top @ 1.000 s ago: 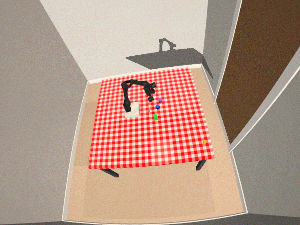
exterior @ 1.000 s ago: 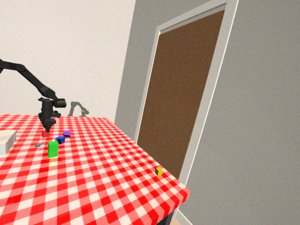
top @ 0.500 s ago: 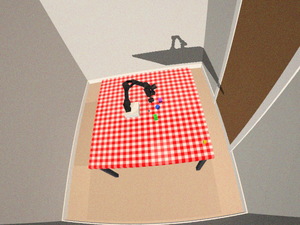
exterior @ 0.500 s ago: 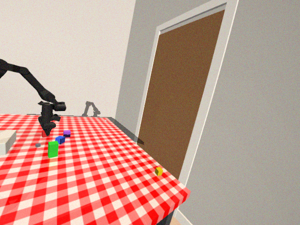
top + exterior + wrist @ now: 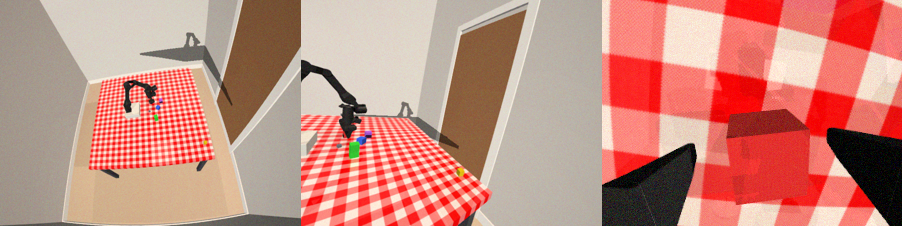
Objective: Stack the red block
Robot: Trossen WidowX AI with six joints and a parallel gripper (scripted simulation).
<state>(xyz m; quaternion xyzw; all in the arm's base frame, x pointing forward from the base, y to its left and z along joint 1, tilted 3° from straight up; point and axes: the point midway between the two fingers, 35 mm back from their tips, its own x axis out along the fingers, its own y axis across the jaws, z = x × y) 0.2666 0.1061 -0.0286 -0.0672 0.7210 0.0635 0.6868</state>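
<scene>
The red block is 1 cm above my gripper tip. The rest, counted from my gripper tip: blue block: 7 cm ahead, 12 cm to the right, 1 cm above; small grey block: 3 cm behind, 14 cm to the right; purple block: 12 cm ahead, 3 cm to the right, 1 cm above.
</scene>
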